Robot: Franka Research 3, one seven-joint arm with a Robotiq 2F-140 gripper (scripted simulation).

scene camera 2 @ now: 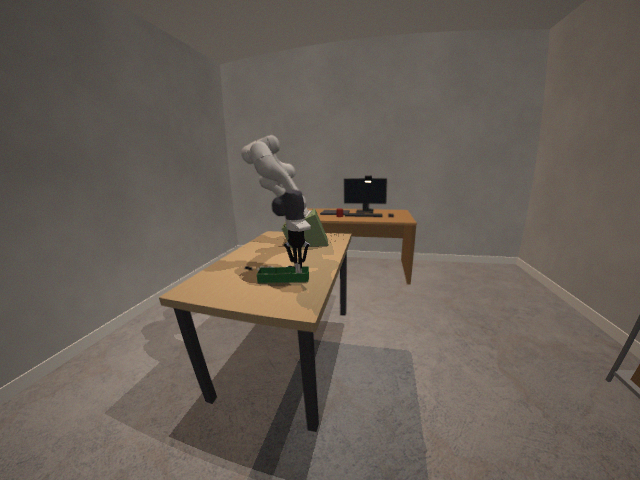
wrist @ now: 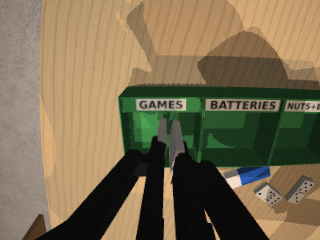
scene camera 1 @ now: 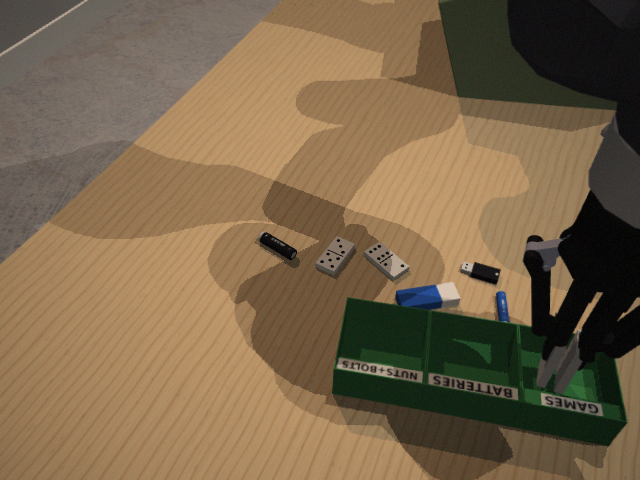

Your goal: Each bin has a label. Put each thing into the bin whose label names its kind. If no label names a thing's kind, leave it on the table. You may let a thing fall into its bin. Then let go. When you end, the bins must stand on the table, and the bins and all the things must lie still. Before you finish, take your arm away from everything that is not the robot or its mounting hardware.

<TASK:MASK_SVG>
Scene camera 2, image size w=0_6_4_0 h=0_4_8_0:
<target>green bin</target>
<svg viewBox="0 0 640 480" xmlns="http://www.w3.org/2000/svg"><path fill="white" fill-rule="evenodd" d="M309 267L302 266L302 273L296 273L295 267L260 268L257 273L258 283L309 282Z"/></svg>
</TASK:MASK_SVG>
